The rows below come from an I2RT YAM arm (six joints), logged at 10 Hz.
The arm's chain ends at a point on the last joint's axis. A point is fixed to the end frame.
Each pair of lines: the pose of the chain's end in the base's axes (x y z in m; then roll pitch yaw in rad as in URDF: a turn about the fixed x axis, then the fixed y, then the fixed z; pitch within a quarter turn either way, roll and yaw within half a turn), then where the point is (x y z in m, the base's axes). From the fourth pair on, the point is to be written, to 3 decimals.
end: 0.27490 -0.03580 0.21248 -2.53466 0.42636 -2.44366
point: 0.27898 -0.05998 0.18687
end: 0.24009 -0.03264 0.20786 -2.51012 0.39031 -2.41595
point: 0.24429 -0.05777 0.18319
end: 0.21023 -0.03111 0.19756 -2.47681 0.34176 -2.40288
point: 0.21410 -0.05757 0.17427
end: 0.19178 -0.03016 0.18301 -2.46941 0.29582 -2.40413
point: 0.195 -0.057 0.161
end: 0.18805 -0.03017 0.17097 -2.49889 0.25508 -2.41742
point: 0.190 -0.058 0.149
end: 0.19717 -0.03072 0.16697 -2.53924 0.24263 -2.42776
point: 0.198 -0.058 0.144
